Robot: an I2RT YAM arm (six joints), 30 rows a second.
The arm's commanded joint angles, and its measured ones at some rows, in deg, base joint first. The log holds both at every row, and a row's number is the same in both.
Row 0, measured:
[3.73 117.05 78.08 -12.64 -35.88 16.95]
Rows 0 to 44, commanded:
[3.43 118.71 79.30 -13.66 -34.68 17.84]
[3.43 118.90 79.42 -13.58 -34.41 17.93]
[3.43 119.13 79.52 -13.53 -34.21 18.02]
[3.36 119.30 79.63 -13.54 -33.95 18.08]
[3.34 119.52 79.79 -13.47 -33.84 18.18]
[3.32 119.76 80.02 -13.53 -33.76 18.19]
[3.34 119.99 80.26 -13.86 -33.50 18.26]
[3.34 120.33 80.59 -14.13 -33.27 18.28]
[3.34 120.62 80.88 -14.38 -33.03 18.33]
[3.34 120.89 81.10 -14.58 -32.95 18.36]
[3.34 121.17 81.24 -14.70 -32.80 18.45]
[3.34 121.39 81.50 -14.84 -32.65 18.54]
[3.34 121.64 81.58 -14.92 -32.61 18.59]
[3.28 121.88 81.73 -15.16 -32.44 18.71]
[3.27 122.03 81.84 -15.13 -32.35 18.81]
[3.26 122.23 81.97 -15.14 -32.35 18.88]
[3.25 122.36 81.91 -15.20 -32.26 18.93]
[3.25 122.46 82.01 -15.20 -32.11 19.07]
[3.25 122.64 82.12 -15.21 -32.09 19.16]
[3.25 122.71 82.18 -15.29 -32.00 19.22]
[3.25 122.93 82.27 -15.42 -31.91 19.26]
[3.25 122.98 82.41 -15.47 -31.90 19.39]
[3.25 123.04 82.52 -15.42 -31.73 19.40]
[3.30 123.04 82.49 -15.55 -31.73 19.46]
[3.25 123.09 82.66 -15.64 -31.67 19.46]
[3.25 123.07 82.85 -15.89 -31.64 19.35]
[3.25 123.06 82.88 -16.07 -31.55 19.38]
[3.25 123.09 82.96 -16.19 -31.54 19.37]
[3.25 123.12 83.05 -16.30 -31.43 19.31]
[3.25 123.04 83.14 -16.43 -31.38 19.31]
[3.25 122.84 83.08 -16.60 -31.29 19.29]
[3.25 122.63 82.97 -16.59 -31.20 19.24]
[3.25 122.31 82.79 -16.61 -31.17 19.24]
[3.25 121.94 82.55 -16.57 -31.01 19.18]
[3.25 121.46 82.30 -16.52 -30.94 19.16]
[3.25 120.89 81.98 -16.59 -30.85 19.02]
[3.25 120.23 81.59 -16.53 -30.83 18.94]
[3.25 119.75 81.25 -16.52 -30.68 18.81]
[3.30 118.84 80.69 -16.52 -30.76 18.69]
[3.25 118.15 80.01 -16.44 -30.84 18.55]
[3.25 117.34 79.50 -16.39 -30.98 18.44]
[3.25 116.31 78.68 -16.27 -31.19 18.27]
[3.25 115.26 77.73 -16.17 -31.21 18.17]
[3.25 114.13 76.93 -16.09 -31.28 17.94]
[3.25 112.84 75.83 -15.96 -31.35 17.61]
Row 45, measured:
[3.46 117.25 78.28 -15.31 -31.46 18.98]
